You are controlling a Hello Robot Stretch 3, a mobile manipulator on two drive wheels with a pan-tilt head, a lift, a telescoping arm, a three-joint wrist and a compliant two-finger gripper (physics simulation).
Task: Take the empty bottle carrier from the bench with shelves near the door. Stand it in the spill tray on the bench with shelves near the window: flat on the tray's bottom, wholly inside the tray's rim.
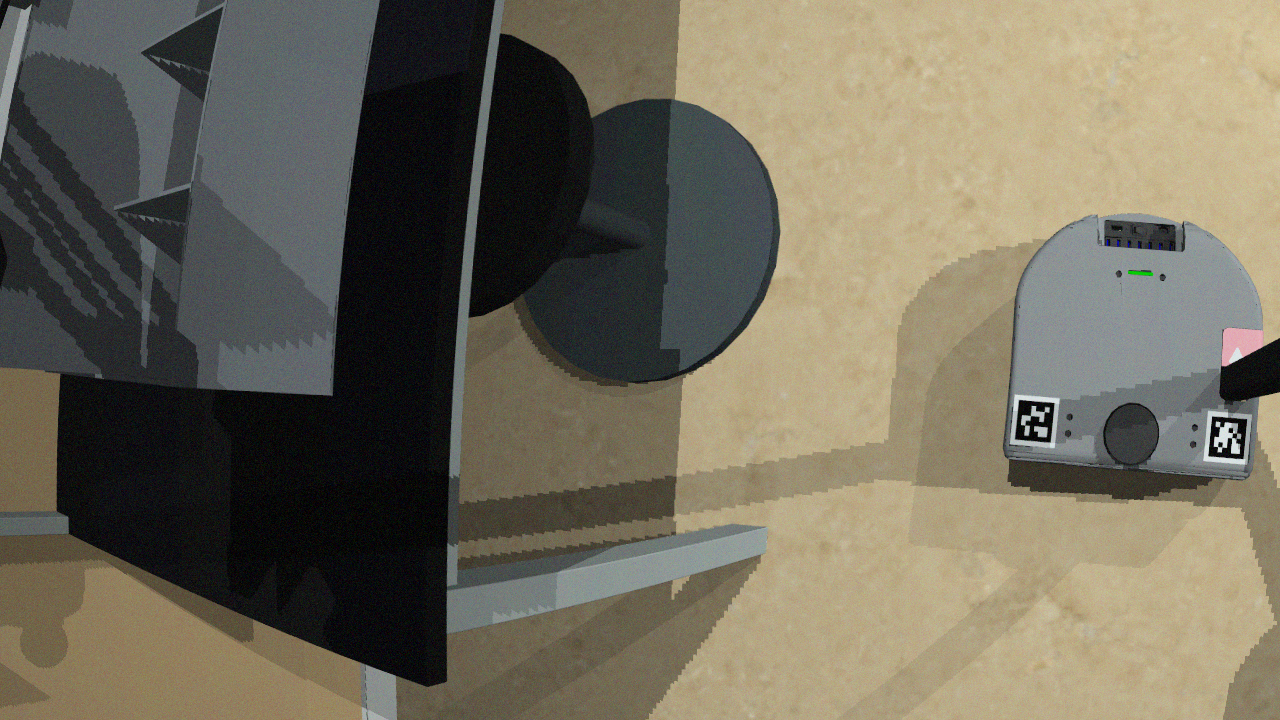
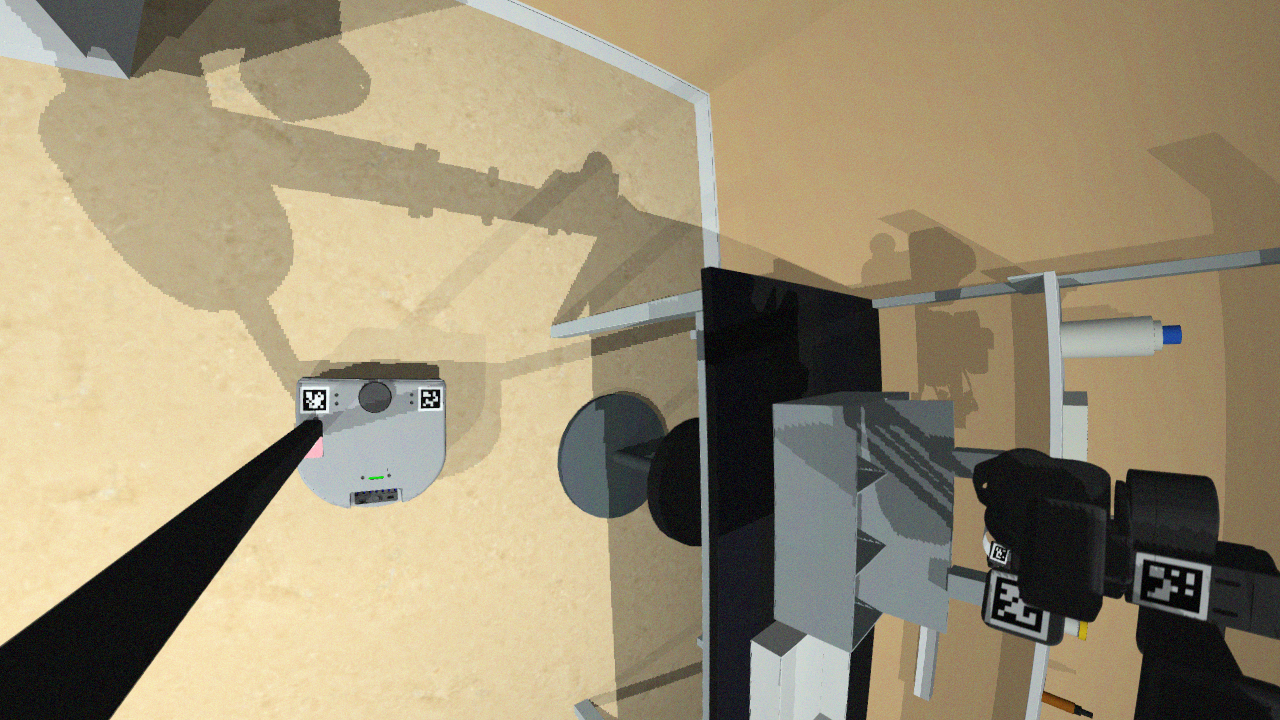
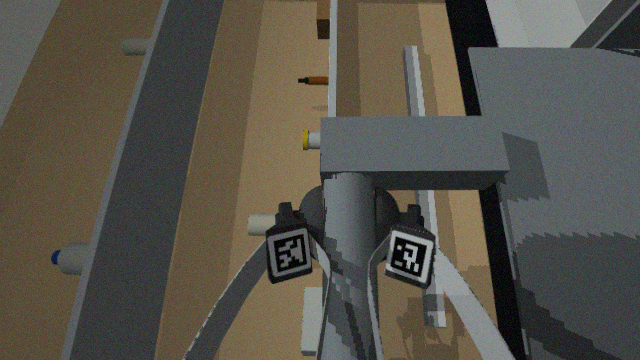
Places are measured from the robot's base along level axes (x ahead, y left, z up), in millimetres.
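Where they show: gripper, fingertip midpoint: (image 3: 347, 211); robot's base, origin of the base link: (image 1: 1128, 430) (image 2: 374, 395).
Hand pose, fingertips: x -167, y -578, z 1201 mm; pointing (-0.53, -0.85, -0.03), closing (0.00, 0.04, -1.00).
Note:
Each offset is from my fingertips to the top centre of the thing. "pt": to the spot under its first point. Level surfaces: height alone.
The grey bottle carrier {49 mm ahead, 35 mm left, 16 mm up} (image 1: 268, 223) (image 2: 814, 519) (image 3: 565, 125) is at or over the black bench top {439 mm down} (image 1: 375, 519) (image 2: 751, 349) (image 3: 467, 25), with its handle toward the shelves. No bottles show in it. Its underside is hidden, so contact with the bench top cannot be told. My gripper (image 2: 984, 537) (image 3: 347, 211) is shut on the carrier's round handle bar, one fingertip on each side. A white box-like object {518 mm back, 223 mm right, 363 mm down} (image 2: 823, 676) (image 3: 540, 25) stands beside the carrier; whether it is the spill tray cannot be told.
A shelf (image 2: 1056, 358) behind the bench holds a white bottle with a blue cap (image 2: 1109, 335) (image 3: 75, 258), a yellow-capped item {pt 290 mm back, 500 mm right, 68 mm up} (image 2: 1080, 629) (image 3: 311, 140) and an orange pen-like item {pt 516 mm back, 590 mm right, 58 mm up} (image 2: 1063, 702) (image 3: 316, 80). A round-based stool {pt 56 mm back, 69 mm right, 1170 mm down} (image 1: 716, 241) (image 2: 590, 465) stands before the bench. My base (image 1: 1136, 331) (image 2: 371, 447) is farther off.

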